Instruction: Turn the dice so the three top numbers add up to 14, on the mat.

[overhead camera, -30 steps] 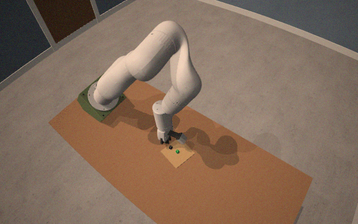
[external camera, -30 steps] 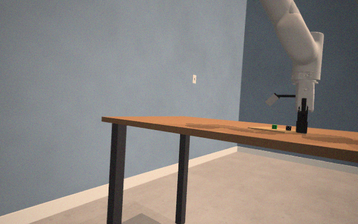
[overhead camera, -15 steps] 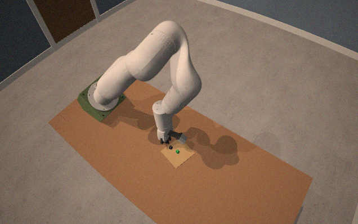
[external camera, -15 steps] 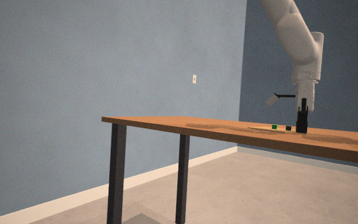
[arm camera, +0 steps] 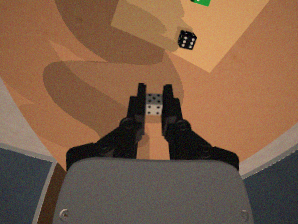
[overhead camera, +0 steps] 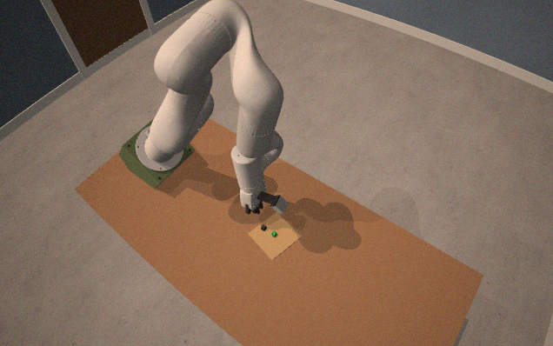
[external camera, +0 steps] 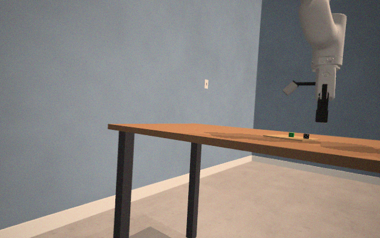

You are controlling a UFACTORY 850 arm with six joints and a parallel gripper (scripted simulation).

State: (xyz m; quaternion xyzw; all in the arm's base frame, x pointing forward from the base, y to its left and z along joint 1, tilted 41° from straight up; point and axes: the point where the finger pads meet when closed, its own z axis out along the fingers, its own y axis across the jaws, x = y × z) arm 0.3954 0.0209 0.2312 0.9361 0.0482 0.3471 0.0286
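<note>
Right now the black die is 70 mm below my hand, 40 mm ahead of it and 30 mm to the right of it. Also, from my hand: white die 10 mm below, 10 mm behind; green die 90 mm ahead, 70 mm below, 30 mm to the right; mat 90 mm ahead, 80 mm below, 30 mm to the right.
</note>
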